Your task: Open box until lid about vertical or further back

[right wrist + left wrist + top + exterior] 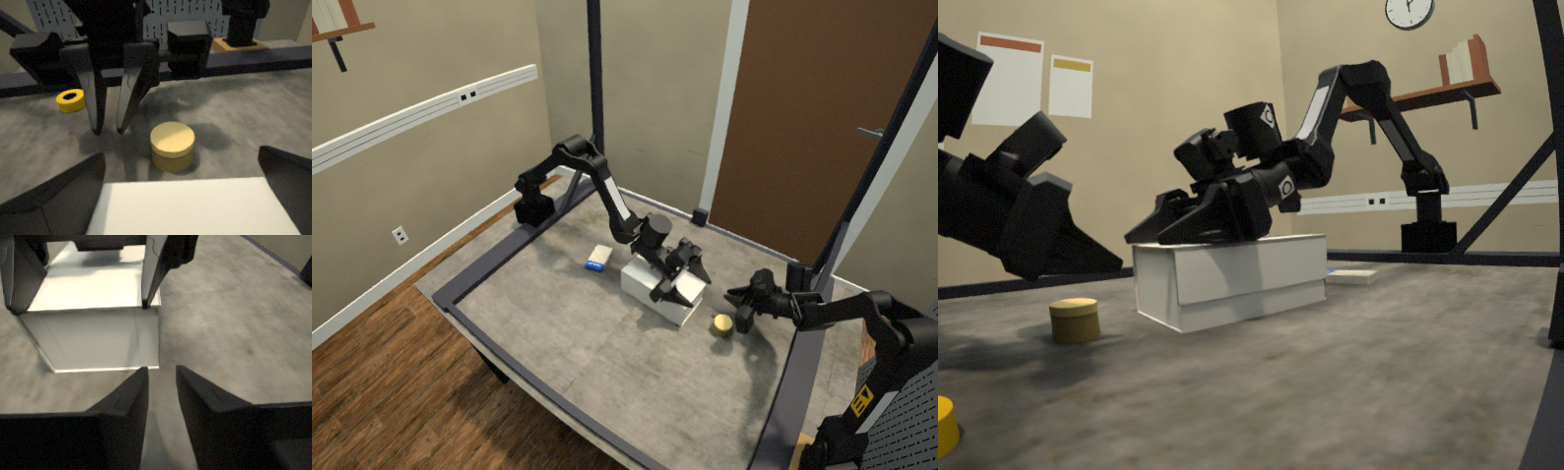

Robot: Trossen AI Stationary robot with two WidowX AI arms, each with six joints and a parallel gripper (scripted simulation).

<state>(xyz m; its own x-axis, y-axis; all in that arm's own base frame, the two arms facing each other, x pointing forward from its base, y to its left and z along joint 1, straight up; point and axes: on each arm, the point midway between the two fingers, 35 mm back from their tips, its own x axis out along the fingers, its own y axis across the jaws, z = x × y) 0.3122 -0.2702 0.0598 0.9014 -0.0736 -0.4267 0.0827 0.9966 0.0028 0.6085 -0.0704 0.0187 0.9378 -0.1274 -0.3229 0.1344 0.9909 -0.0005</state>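
The box lies 1 cm behind my right hand, 8 cm to the right of it and 4 cm below it. From my right hand the other things lie so: flap (4 cm behind, 9 cm to the right, 5 cm below).
Right now my left hand is 180 mm to the left of the flap, 30 mm short of it and 30 mm above it. The rest, counted from my left hand: box: 180 mm to the right, 60 mm ahead, 20 mm below.
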